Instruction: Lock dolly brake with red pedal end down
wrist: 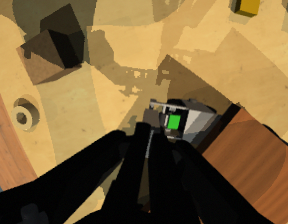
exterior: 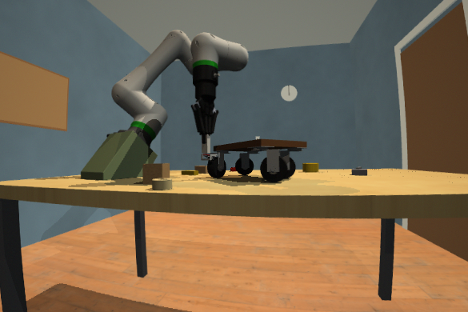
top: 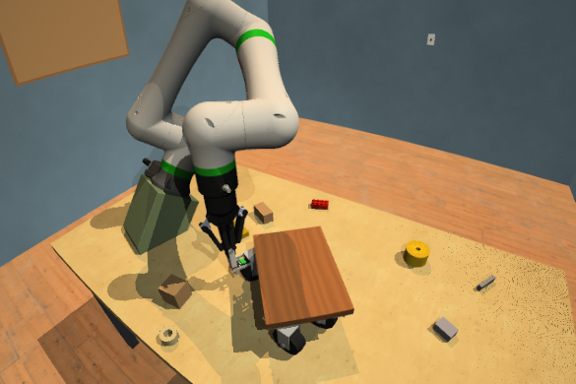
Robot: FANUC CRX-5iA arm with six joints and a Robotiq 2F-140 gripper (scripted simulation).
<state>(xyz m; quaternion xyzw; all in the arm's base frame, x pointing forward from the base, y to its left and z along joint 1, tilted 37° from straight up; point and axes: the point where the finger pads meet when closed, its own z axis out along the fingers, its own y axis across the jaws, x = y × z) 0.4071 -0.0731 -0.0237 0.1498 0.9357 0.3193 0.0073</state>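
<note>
Right now the brake pedal is 40 mm below my hand and 10 mm to the left of it. The rest, counted from my hand: brown block 290 mm to the left, 160 mm behind, 110 mm below; brown cube 150 mm to the right, 100 mm below, 100 mm behind; yellow block 180 mm to the left, 170 mm behind, 120 mm below.
</note>
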